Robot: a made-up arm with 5 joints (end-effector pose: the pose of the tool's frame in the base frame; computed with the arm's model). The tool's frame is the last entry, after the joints.
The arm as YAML. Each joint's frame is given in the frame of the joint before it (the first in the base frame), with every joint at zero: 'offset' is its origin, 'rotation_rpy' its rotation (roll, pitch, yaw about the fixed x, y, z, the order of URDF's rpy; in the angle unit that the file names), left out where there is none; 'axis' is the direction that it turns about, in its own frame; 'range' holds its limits. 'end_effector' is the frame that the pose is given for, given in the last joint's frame.
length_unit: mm
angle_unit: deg
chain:
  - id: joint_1
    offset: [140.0, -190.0, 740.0]
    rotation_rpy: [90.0, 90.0, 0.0]
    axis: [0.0, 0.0, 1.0]
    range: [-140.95, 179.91]
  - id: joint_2
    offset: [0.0, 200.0, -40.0]
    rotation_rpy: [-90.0, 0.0, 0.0]
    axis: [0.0, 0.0, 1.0]
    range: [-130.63, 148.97]
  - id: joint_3
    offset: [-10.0, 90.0, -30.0]
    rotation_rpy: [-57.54, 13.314, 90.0]
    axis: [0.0, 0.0, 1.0]
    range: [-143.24, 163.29]
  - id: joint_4
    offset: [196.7, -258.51, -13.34]
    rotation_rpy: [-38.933, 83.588, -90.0]
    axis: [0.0, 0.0, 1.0]
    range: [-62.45, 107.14]
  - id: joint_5
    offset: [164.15, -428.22, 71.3]
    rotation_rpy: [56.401, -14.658, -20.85]
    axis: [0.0, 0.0, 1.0]
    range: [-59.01, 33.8]
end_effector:
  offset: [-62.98, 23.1, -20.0]
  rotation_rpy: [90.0, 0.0, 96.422]
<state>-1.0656 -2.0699 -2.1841 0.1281 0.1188</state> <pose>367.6 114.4 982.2 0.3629 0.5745 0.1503</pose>
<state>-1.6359 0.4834 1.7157 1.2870 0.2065</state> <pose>130.0 187.6 1081.8 0.4577 0.0155 -0.0220</pose>
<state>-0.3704 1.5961 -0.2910 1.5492 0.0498</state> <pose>457.7 358.7 983.2 -0.2459 -0.0469 -0.2527</pose>
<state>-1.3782 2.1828 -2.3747 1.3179 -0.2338</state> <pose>-8.5 311.5 703.1 1.9137 0.8653 2.9983</pose>
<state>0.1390 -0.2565 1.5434 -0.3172 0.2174</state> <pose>305.6 468.1 583.3 2.7117 -0.5071 3.0743</pose>
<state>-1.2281 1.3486 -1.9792 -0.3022 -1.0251</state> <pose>-257.2 -397.7 542.6 -0.3273 0.1915 2.7667</pose>
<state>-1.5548 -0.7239 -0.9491 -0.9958 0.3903</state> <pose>361.0 -222.4 135.6 -1.9940 0.3684 -3.1406</pose>
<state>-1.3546 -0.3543 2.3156 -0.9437 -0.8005</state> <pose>337.7 384.5 876.7 2.8033 -1.1975 2.3516</pose>
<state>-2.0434 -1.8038 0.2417 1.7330 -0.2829</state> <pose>-212.6 -629.0 922.1 -0.0574 0.0294 3.0368</pose>
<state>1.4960 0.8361 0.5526 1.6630 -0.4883</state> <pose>-27.6 419.0 642.3 3.1395 -0.1024 2.8683</pose>
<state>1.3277 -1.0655 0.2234 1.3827 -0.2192</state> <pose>746.2 -347.1 687.1 2.9120 -0.2177 0.8114</pose>
